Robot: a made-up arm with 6 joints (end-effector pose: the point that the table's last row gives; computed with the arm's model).
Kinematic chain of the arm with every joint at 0, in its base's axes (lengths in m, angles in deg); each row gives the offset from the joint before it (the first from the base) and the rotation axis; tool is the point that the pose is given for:
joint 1: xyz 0 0 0.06 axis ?
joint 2: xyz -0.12 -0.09 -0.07 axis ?
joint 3: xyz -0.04 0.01 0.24 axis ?
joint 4: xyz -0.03 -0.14 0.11 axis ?
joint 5: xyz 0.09 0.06 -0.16 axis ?
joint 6: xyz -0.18 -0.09 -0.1 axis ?
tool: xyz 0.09 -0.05 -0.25
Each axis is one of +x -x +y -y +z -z.
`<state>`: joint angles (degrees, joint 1 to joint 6).
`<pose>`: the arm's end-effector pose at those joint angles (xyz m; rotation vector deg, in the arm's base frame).
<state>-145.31 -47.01 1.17 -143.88 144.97 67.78</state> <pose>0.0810 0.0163 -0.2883 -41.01 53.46 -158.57</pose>
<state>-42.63 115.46 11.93 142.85 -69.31 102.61</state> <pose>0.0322 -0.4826 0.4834 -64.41 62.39 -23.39</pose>
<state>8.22 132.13 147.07 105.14 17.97 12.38</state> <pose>-0.1283 -0.6344 0.2418 -75.68 56.39 14.91</pose>
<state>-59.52 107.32 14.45 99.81 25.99 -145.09</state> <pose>0.1507 0.0435 0.3640 -63.73 -70.64 148.36</pose>
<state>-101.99 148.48 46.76 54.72 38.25 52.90</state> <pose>0.3477 0.2652 0.4046 117.22 -44.15 45.56</pose>
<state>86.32 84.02 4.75 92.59 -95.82 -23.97</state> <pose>-0.3561 -0.2579 0.2339 -0.46 163.62 -17.61</pose>
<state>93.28 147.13 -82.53 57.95 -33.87 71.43</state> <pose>-0.0690 -0.5012 0.0113 -73.87 128.64 44.00</pose>
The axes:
joint 1: -y
joint 2: -z
joint 3: -x
joint 4: -y
joint 5: -x
joint 6: +y

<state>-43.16 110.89 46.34 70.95 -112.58 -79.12</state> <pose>0.1524 -0.3712 0.2983 -16.56 -86.11 -33.32</pose>
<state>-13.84 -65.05 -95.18 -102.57 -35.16 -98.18</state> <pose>-0.2663 -0.3720 0.0851 60.45 85.23 22.26</pose>
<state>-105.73 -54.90 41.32 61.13 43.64 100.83</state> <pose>0.1017 -0.3883 -0.1132 -36.22 96.62 39.73</pose>
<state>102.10 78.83 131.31 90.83 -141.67 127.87</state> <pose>-0.2270 -0.2914 -0.2678 -12.55 67.57 46.22</pose>
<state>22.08 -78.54 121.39 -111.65 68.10 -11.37</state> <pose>-0.6431 -0.2466 0.3156 -135.17 23.62 -62.20</pose>
